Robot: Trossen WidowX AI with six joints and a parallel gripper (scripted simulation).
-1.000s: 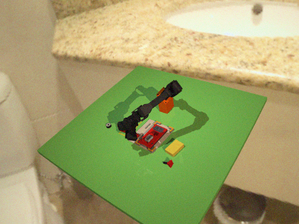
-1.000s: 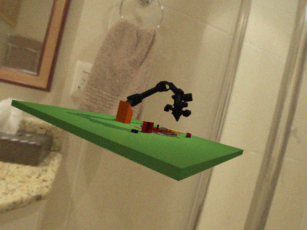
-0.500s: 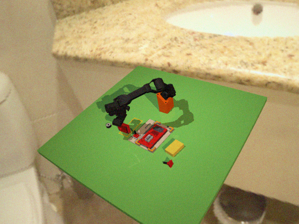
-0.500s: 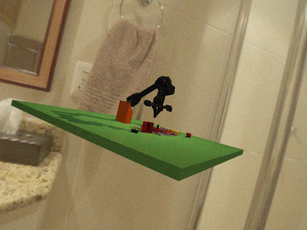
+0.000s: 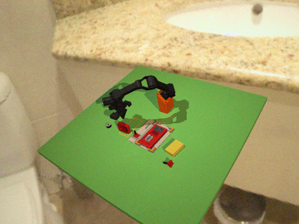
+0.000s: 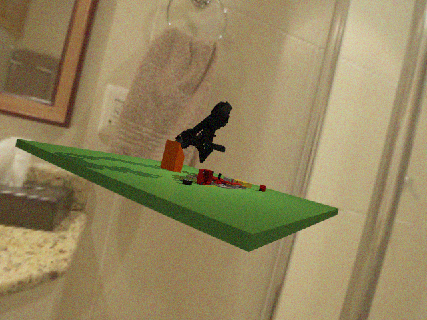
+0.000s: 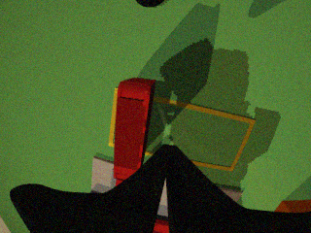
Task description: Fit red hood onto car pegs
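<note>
The red hood is 30 mm ahead of my gripper tip, 10 mm to the left of it and 60 mm below it. Also, from my gripper tip: black wheel (50 mm ahead, 140 mm to the right, 90 mm below); then yellow block (20 mm ahead, 440 mm to the left, 80 mm below); then jig (10 mm behind, 230 mm to the left, 80 mm below).
</note>
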